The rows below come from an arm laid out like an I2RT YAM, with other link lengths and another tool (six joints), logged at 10 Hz.
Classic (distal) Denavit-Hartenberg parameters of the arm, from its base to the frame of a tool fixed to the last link. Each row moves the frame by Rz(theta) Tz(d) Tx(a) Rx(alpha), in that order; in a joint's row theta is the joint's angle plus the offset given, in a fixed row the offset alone. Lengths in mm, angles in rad.
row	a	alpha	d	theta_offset
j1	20.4	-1.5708	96.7	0
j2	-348.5	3.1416	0	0
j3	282.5	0	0	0.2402
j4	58.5	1.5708	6	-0.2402
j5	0	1.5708	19.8	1.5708
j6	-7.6	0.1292	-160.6	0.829
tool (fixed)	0	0	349.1	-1.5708
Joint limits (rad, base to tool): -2.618..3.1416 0..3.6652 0..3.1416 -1.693..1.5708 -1.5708..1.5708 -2.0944..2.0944
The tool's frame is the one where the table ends.
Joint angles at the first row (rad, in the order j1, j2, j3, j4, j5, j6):
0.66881 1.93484 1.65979 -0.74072 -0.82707 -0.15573
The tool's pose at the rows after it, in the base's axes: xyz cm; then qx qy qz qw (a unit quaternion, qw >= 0):
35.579, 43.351, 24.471, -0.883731, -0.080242, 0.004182, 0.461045
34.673, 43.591, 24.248, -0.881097, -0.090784, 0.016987, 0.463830
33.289, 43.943, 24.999, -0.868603, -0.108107, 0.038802, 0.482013
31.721, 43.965, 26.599, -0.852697, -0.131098, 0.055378, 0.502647
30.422, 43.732, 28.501, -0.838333, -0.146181, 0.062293, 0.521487
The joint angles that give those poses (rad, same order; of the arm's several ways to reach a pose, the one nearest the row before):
0.67097 1.95400 1.66777 -0.76951 -0.84346 -0.17070
0.67799 1.95581 1.66038 -0.78442 -0.86594 -0.19326
0.68185 1.95326 1.65980 -0.80778 -0.93072 -0.22700
0.68338 1.93879 1.66594 -0.85003 -0.99698 -0.27962
0.68415 1.91122 1.66541 -0.87258 -1.04580 -0.30587

